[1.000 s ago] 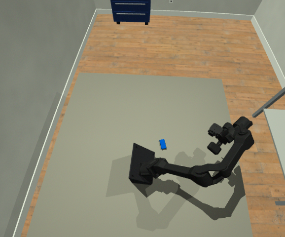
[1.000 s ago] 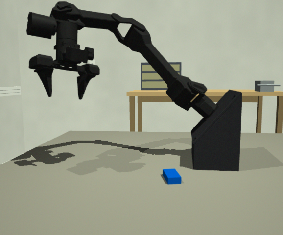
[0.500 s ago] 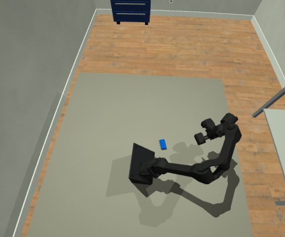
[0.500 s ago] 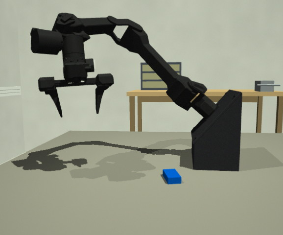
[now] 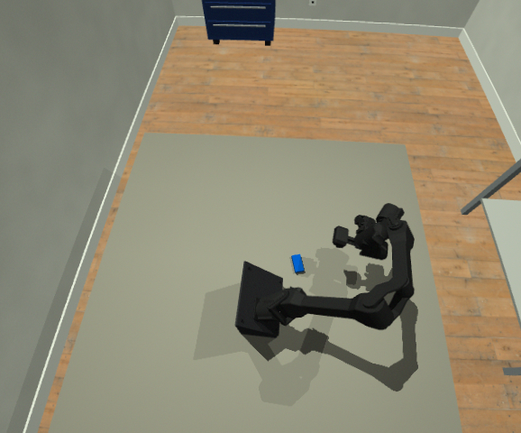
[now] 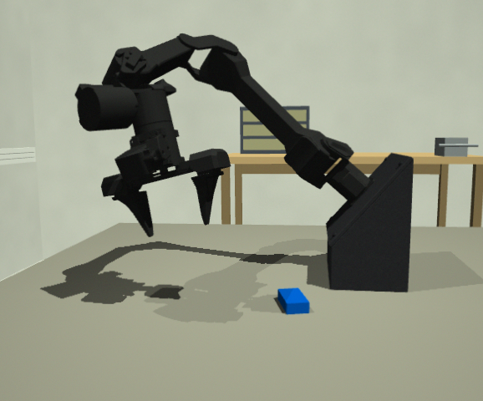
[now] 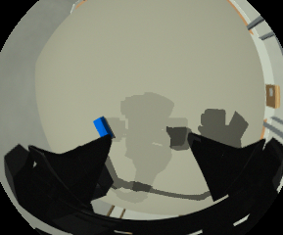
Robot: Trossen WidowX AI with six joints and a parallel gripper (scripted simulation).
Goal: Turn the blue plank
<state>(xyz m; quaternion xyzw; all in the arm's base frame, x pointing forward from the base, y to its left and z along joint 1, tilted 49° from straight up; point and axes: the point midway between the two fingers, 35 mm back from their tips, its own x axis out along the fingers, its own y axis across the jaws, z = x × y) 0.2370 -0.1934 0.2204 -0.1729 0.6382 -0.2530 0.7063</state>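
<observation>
My hand is 3 cm past the blue plank, 17 cm to the right of it and 14 cm above it.
</observation>
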